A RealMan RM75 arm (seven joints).
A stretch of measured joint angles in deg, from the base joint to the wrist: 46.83 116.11 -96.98 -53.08 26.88 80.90 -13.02; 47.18 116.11 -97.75 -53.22 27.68 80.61 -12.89; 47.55 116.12 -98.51 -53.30 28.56 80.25 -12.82; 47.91 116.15 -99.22 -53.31 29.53 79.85 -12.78; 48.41 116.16 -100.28 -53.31 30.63 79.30 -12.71; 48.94 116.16 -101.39 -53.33 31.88 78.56 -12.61; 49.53 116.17 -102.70 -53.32 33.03 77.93 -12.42; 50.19 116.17 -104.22 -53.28 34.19 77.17 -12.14; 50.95 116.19 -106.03 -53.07 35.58 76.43 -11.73; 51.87 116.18 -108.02 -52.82 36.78 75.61 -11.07
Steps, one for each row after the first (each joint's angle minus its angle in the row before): 0.35 0.00 -0.77 -0.14 0.80 -0.29 0.13; 0.37 0.01 -0.76 -0.08 0.88 -0.36 0.07; 0.36 0.03 -0.71 -0.01 0.97 -0.40 0.04; 0.50 0.01 -1.06 0.00 1.10 -0.55 0.07; 0.53 0.00 -1.11 -0.02 1.25 -0.74 0.10; 0.59 0.01 -1.31 0.01 1.15 -0.63 0.19; 0.66 0.00 -1.52 0.04 1.16 -0.76 0.28; 0.76 0.02 -1.81 0.21 1.39 -0.74 0.41; 0.92 -0.01 -1.99 0.25 1.20 -0.82 0.66
